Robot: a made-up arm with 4 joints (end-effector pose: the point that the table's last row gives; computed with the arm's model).
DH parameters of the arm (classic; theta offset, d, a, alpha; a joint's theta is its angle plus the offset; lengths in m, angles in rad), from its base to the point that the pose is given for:
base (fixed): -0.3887 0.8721 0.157 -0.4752
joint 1: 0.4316 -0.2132 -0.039 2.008
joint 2: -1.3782 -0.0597 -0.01 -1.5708
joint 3: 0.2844 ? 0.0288 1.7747
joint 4: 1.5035 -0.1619 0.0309 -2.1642
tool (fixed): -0.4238 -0.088 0 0
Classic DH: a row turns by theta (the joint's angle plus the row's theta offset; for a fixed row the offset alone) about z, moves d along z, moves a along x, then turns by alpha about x.
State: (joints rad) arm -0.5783 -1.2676 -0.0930 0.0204
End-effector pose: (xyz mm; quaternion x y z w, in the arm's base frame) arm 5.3 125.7 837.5 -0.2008 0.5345 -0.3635 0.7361
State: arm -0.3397 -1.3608 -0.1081 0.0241
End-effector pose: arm -17.7 87.1 874.7 -0.2657 0.5876 -0.2404 0.7255
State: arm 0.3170 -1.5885 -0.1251 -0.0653
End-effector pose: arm -11.4 -16.1 960.6 -0.4307 0.6875 0.0978 0.5764
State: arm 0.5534 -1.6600 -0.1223 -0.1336
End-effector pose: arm 9.7 -43.4 983.3 -0.4860 0.7018 0.2041 0.4792
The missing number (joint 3, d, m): -0.2883
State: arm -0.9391 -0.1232 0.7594 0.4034
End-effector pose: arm 76.3 165.9 664.6 0.1921 -0.2244 -0.6868 0.6641
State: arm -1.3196 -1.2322 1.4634 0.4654
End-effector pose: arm 152.5 3.3 908.0 0.5392 0.1203 -0.7902 0.2653
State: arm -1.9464 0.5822 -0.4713 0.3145
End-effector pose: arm 329.6 -178.2 492.3 0.4206 0.3783 0.8235 0.0422
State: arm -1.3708 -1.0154 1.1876 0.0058
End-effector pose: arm 174.8 96.8 885.8 0.5468 0.1006 -0.6712 0.4904
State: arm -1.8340 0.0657 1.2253 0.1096
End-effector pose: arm 306.7 120.4 639.5 0.3165 -0.5347 -0.6345 0.4597
